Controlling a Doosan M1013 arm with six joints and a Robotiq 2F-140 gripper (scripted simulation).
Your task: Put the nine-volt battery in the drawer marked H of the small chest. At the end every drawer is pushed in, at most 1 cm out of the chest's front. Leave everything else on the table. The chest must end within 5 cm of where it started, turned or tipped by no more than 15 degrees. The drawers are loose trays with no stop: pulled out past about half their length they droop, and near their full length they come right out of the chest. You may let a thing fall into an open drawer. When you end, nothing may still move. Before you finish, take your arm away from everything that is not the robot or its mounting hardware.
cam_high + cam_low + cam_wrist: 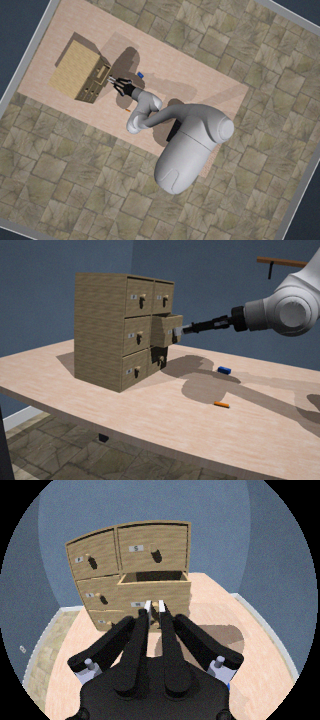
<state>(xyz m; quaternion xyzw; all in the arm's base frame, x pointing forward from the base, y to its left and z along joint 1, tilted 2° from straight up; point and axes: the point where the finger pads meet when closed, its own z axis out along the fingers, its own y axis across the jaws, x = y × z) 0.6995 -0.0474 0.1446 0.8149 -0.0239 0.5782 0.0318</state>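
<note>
My hand is 130 mm past the nine-volt battery, 160 mm to the left of it and 160 mm above it. From my hand the other things lie so: drawer 120 mm ahead, 10 mm to the right, 30 mm below; then small orange cylinder 170 mm behind, 150 mm to the left, 160 mm below.
</note>
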